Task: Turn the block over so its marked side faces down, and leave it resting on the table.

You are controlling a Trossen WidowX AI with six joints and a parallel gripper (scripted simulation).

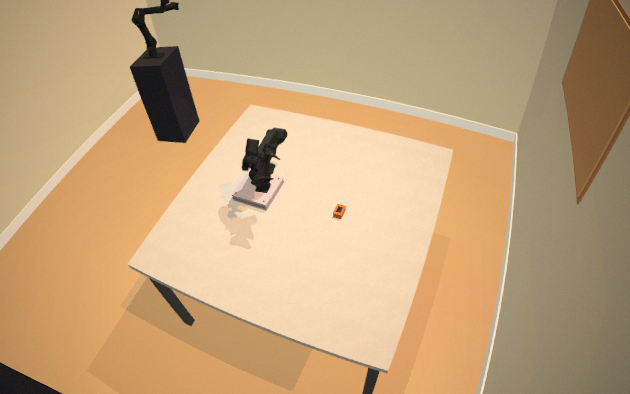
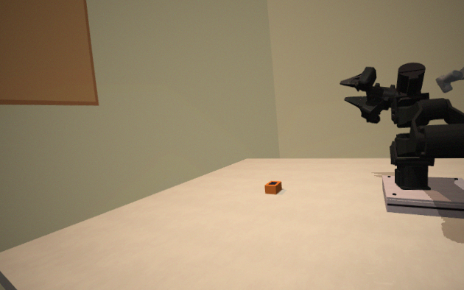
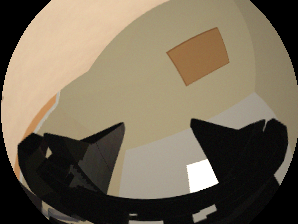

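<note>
The orange block lies 30 cm below my gripper tip, 24 cm ahead of it and 7 cm to the left of it.
</note>
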